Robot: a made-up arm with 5 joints.
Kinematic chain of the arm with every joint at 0, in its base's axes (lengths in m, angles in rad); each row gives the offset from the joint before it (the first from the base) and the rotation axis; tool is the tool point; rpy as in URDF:
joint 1: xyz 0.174 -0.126 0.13 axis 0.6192 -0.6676 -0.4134
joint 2: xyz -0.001 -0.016 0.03 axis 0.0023 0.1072 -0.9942
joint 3: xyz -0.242 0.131 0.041 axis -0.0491 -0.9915 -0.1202
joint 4: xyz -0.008 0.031 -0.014 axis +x
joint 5: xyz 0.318 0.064 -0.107 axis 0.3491 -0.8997 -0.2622
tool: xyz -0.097 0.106 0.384 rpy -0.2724 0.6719 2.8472
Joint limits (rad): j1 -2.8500..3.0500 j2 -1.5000..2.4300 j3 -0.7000..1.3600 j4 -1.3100..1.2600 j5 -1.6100..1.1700
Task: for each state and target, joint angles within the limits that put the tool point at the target. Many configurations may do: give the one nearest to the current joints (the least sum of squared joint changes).
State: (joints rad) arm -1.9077 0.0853 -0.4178 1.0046 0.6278
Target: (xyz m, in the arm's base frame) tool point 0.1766 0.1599 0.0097
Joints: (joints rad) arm -2.0312 0.2535 -0.2977 0.7503 0.0883
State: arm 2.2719 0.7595 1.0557 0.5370 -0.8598
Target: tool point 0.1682 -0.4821 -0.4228
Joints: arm 2.8011 1.7200 0.4110 0.0553 -1.4849
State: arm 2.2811 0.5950 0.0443 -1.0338 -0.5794
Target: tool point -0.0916 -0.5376 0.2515
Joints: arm 2.6542 0.6918 0.2656 -1.0872 -0.4734
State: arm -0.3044 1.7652 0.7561 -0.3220 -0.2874
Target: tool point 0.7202 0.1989 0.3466
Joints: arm -0.4750 1.6573 1.0799 -0.1818 -0.4164
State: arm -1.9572 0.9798 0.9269 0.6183 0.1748
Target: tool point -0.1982 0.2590 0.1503
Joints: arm -2.1322 0.8635 1.2234 0.5995 0.3408
